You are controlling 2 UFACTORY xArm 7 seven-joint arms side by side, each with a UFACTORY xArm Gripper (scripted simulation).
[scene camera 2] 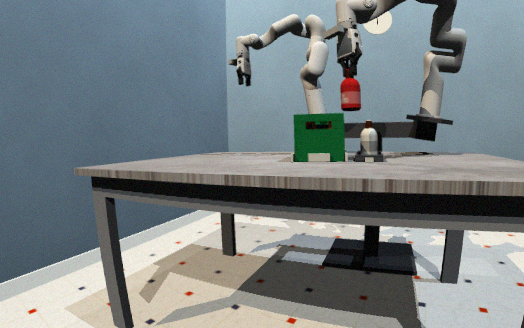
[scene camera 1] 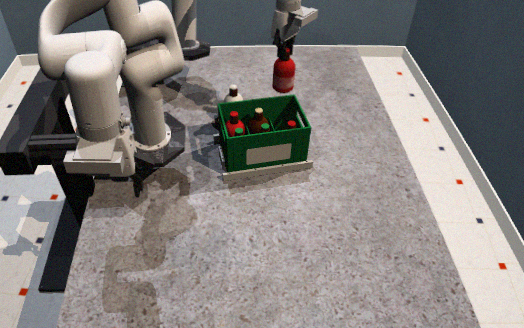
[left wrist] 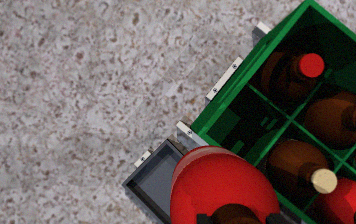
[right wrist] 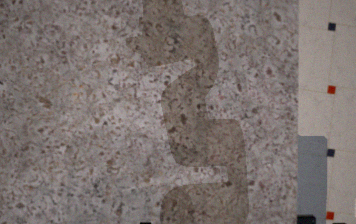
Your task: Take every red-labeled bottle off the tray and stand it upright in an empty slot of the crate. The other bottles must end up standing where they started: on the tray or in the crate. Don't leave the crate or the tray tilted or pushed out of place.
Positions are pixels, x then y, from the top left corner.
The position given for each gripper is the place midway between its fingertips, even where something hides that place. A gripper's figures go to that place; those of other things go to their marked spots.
Scene:
The left gripper (scene camera 2: 350,76) is 1.09 m from the lens. A green crate (scene camera 2: 306,141): 1.04 m from the lens.

